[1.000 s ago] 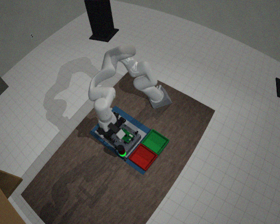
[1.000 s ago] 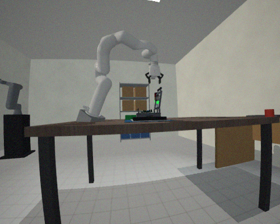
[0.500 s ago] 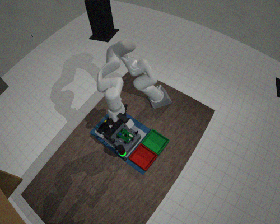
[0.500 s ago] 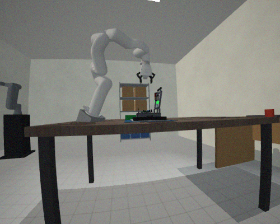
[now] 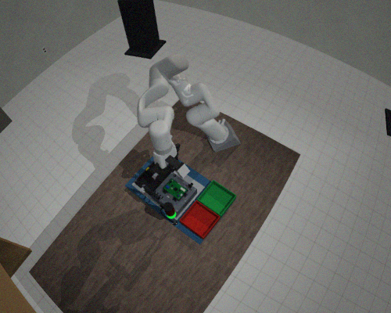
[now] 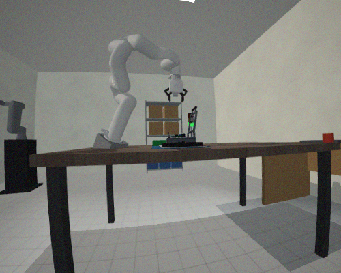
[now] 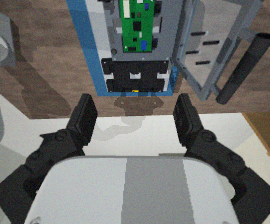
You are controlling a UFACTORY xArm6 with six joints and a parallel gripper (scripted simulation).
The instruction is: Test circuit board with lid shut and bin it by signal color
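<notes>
Now: the green circuit board 26 cm below my hand. From my hand the other things lie so: tester lid 15 cm below, 11 cm ahead, 3 cm to the right; then tester plate 26 cm below, 1 cm ahead; then black latch block 24 cm below, 7 cm to the left, 4 cm behind.
</notes>
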